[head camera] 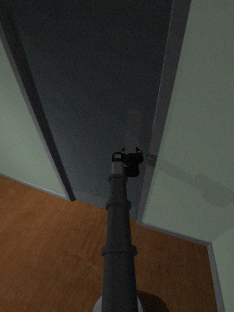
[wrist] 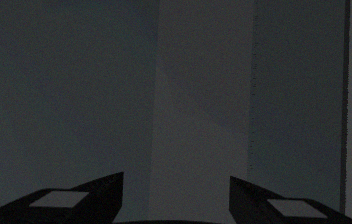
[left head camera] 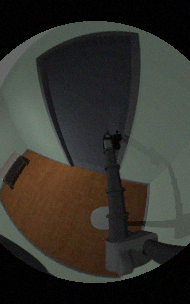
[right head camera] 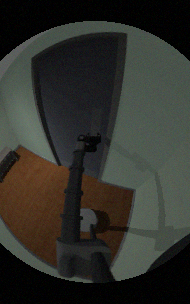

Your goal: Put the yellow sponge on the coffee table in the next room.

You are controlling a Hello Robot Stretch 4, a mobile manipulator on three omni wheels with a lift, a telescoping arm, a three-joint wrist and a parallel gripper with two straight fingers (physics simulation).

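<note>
My gripper is open and empty, at the end of the extended arm. It is in front of a dark blue-grey door panel, near its right side. A lighter grey upright strip on the panel lies straight ahead between the fingers in the wrist view. Whether the fingers touch it I cannot tell. The yellow sponge and the coffee table do not show in these views.
The door frame's right post stands close beside the gripper, with pale green wall further right. A low dark-sided piece of furniture stands at the far left on the brown wooden floor.
</note>
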